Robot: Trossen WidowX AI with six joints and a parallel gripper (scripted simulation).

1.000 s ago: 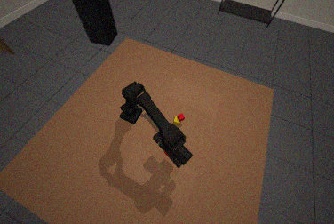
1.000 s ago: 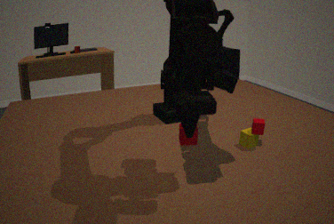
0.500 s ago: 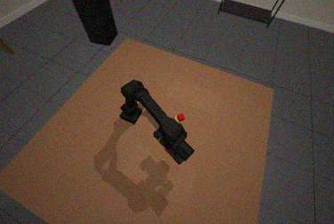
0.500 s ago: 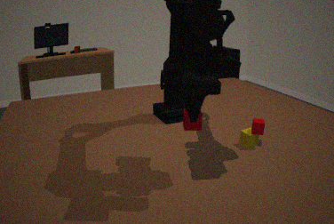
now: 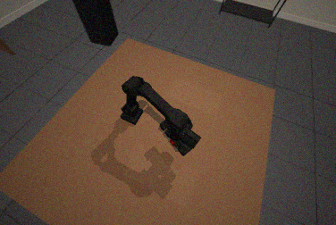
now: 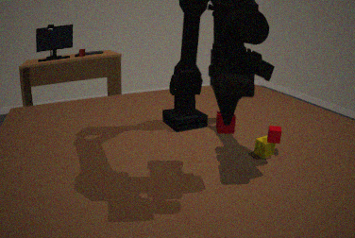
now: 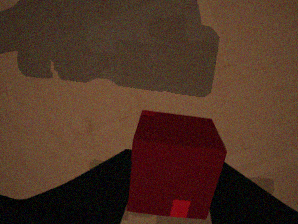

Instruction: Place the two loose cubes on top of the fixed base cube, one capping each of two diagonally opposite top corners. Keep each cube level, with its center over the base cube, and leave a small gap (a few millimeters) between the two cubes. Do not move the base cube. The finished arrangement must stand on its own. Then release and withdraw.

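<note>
My gripper tip is now 160 mm to the right of the yellow cube and 110 mm above it.
</note>
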